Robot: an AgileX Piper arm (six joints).
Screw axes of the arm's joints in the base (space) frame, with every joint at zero. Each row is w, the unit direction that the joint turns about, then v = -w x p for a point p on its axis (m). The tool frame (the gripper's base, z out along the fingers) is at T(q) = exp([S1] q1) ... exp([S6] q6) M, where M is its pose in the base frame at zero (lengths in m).
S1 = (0, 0, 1, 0.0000, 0.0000, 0.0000)
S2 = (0, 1, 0, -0.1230, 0.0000, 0.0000)
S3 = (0, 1, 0, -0.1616, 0.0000, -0.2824)
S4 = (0.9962, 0, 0.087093, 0.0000, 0.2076, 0.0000)
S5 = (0, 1, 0, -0.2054, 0.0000, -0.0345)
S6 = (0.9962, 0, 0.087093, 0.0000, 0.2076, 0.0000)
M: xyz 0.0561 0.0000 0.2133 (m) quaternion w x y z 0.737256 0 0.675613 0
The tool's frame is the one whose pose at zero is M.
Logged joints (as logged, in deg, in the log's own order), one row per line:
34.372, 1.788, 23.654, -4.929, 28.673, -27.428
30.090, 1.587, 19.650, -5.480, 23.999, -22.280
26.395, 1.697, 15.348, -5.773, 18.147, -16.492
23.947, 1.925, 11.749, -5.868, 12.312, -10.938
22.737, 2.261, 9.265, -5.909, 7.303, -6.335
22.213, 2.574, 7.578, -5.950, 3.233, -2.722
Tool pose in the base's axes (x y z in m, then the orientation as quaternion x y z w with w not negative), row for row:
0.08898, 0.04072, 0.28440, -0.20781, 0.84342, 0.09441, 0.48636
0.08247, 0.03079, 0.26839, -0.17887, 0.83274, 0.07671, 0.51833
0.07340, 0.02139, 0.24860, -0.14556, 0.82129, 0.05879, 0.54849
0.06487, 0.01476, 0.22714, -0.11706, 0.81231, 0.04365, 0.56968
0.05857, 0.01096, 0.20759, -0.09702, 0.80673, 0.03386, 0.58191
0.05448, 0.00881, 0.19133, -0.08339, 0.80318, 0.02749, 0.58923
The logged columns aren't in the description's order. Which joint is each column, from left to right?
Columns, left to right: q5, q4, q1, q6, q2, q3.
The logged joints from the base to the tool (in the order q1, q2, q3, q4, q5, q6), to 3 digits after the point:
23.654, 28.673, -27.428, 1.788, 34.372, -4.929
19.650, 23.999, -22.280, 1.587, 30.090, -5.480
15.348, 18.147, -16.492, 1.697, 26.395, -5.773
11.749, 12.312, -10.938, 1.925, 23.947, -5.868
9.265, 7.303, -6.335, 2.261, 22.737, -5.909
7.578, 3.233, -2.722, 2.574, 22.213, -5.950

